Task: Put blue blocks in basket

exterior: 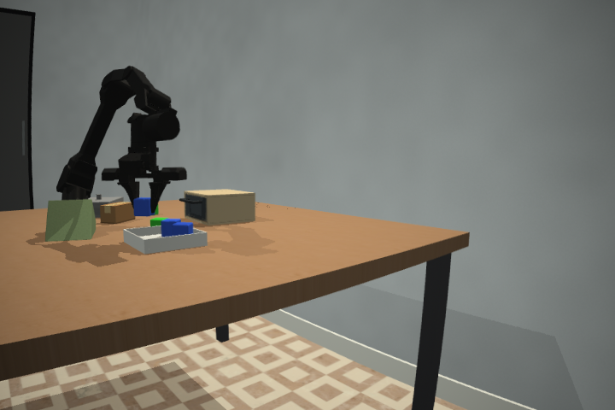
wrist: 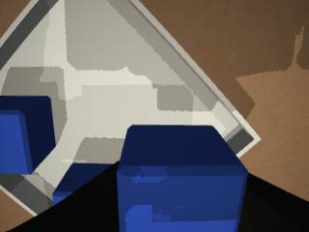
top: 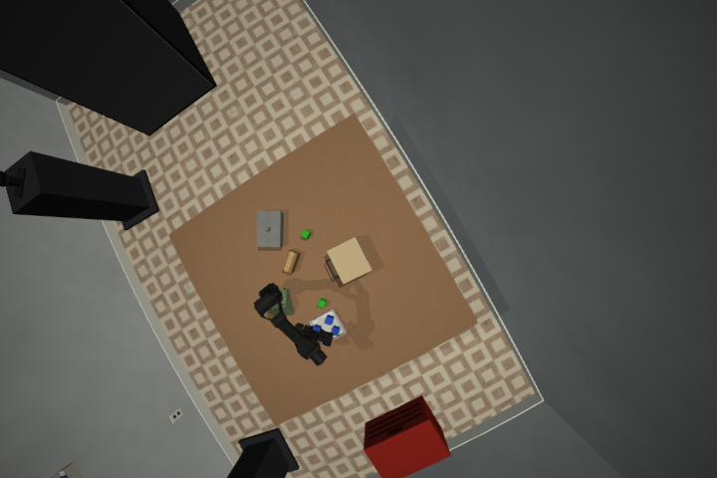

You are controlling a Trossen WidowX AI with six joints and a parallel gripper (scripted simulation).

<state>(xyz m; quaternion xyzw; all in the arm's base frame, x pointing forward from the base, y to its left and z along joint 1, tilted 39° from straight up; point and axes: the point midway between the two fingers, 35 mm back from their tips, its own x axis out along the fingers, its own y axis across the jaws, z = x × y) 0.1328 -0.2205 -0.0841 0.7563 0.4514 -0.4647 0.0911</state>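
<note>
Right now my hand is 3 cm short of the white basket, 3 cm to the left of it and 9 cm above it. From my hand the other things lie so: brown box 37 cm to the left, 7 cm below; grey lidded box 3 cm behind, 57 cm to the left, 5 cm below; tan drawer unit 31 cm ahead, 25 cm to the left, 6 cm below.
</note>
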